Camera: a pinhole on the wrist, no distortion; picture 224 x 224 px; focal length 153.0 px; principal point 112.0 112.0 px. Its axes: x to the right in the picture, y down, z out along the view. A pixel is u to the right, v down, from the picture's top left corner.
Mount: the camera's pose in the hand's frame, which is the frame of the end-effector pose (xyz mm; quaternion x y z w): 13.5 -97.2 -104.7 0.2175 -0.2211 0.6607 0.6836
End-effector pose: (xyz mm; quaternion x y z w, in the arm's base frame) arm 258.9 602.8 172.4 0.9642 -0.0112 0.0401 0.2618
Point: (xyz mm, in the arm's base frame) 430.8 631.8 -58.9
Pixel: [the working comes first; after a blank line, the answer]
In the camera's frame: 139.9 -138.6 271.7

191 34
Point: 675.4 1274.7 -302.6
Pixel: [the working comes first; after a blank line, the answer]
In the camera's frame: -466.6 -384.3 594.5

outside the picture
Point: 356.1 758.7 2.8
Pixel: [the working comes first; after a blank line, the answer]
In the camera's frame: 4.9 -72.3 218.0

115 61
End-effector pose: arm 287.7 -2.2 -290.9 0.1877 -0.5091 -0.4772 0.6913
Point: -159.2 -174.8 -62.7
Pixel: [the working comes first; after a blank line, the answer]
In the camera's frame: 314.4 -239.1 458.0

217 32
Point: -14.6 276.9 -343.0
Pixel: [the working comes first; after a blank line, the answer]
In the camera's frame: 275.0 289.8 309.2

outside the picture
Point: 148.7 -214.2 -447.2
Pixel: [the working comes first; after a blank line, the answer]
In the camera's frame: -79.0 -86.6 200.8

52 46
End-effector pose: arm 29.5 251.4 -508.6 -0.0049 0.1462 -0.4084 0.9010
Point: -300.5 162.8 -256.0
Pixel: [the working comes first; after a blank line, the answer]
In the camera's frame: -39.3 213.1 359.2

95 203
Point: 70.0 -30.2 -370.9
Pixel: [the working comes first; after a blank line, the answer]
In the camera's frame: 106.3 -184.7 268.4

173 7
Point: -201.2 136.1 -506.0
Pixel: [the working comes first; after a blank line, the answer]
In the camera's frame: -88.4 68.5 136.2

13 189
